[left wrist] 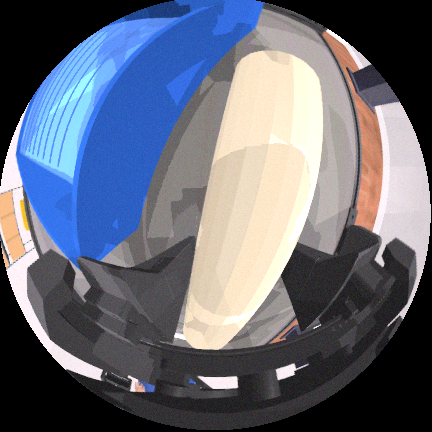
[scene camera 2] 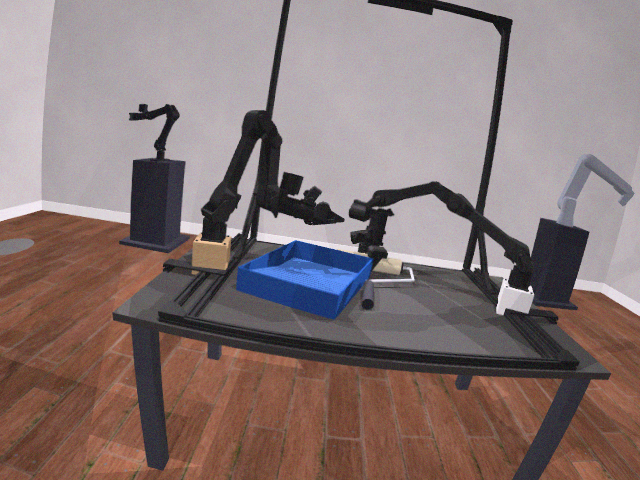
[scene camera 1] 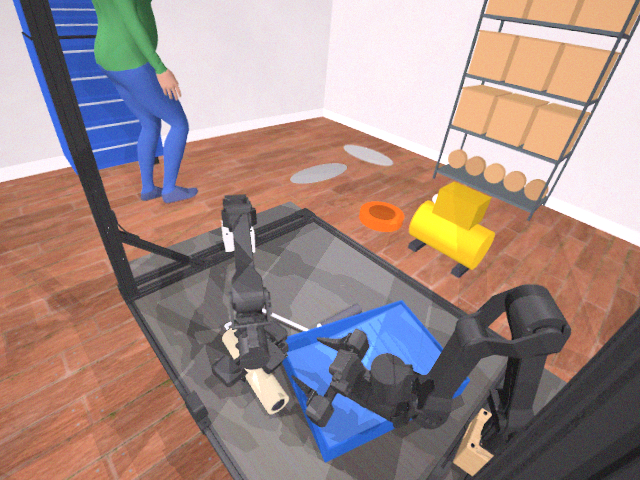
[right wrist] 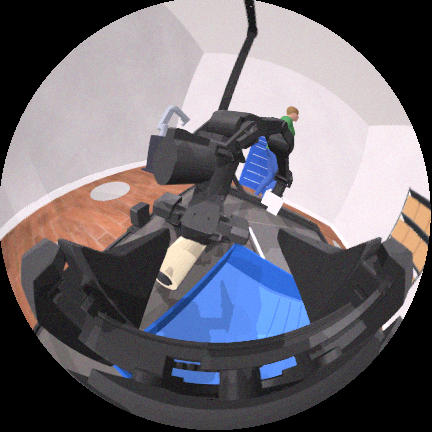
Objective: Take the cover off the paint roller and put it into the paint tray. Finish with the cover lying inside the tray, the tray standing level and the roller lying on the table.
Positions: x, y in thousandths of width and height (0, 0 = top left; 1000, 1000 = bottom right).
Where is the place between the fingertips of my left gripper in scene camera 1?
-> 396, 776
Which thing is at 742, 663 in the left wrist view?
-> My left gripper.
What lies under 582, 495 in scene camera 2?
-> My left gripper.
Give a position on a cream roller cover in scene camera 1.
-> At 416, 807
